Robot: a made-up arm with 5 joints.
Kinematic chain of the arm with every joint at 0, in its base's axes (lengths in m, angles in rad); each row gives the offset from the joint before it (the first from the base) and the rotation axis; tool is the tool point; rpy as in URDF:
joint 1: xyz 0 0 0.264 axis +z
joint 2: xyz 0 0 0 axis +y
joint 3: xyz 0.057 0 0.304 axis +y
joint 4: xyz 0.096 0 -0.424 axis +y
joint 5: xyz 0.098 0 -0.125 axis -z
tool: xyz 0 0 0 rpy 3.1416 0 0
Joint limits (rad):
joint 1: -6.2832..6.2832
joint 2: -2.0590..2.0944
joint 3: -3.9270..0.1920
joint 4: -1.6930..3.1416
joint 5: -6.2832..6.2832
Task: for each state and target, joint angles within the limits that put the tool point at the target. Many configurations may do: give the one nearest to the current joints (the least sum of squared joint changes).
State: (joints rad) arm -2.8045 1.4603 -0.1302 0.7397 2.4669
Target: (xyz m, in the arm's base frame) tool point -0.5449 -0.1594 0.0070
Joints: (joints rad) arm -2.8570 0.5891 -1.0169 0.5040 2.4669
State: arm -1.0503 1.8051 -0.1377 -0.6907 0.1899
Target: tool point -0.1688 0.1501 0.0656
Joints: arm -0.7268 1.7951 0.1423 -0.7494 0.1899
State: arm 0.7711 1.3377 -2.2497 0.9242 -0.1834
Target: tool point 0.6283 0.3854 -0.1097
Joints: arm 0.5502 1.3516 -2.1170 1.0089 -0.1834
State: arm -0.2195 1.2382 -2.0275 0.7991 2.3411
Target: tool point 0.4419 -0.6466 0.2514
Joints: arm -0.9713 0.7288 -1.8694 1.0158 2.3411
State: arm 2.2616 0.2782 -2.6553 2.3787 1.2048
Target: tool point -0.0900 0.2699 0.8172
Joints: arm 1.8927 -0.0048 -2.5010 2.8210 1.2048
